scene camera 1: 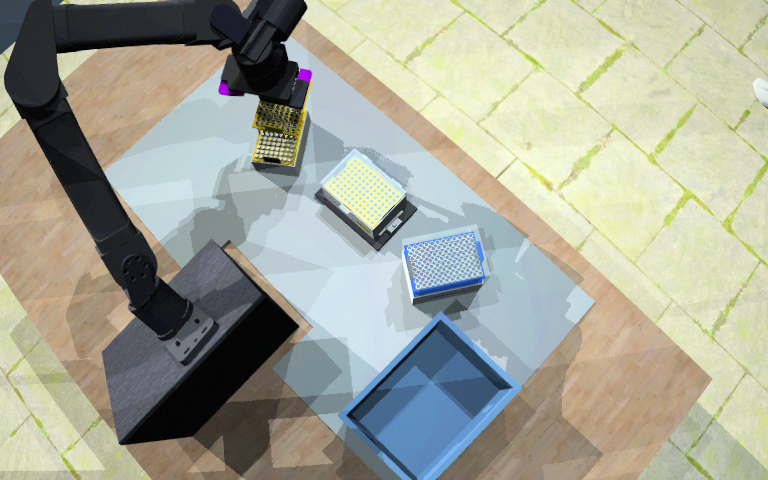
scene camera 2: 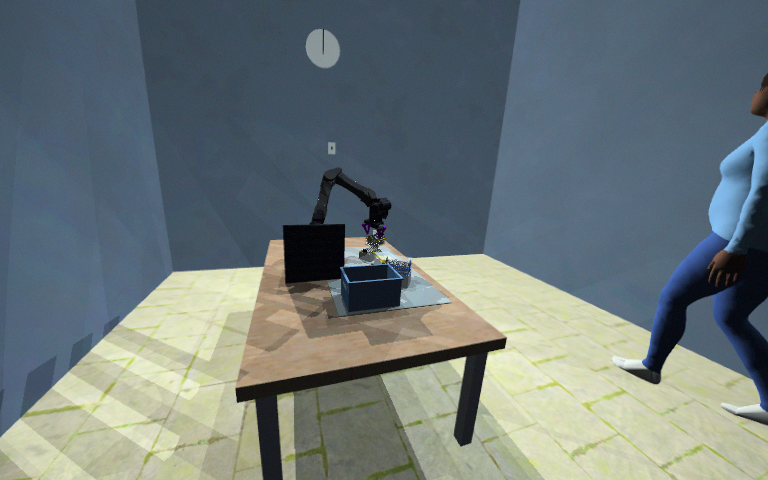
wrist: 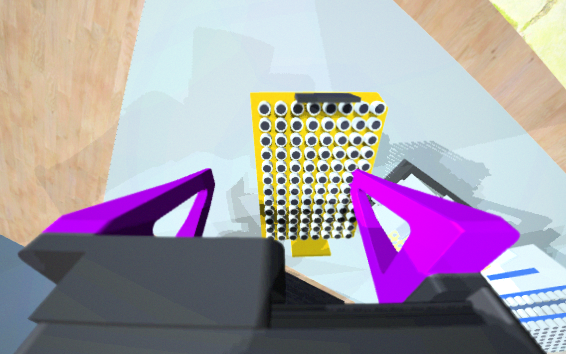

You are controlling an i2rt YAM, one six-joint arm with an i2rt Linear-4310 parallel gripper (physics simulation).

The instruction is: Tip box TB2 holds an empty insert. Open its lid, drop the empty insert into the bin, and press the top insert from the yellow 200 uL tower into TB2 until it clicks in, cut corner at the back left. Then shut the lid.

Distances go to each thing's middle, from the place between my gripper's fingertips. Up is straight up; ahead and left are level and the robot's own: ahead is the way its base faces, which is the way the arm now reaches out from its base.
Right now my hand is 24 cm past the blue bin (scene camera 1: 441,391), 51 cm to the left of it and 7 cm above it.
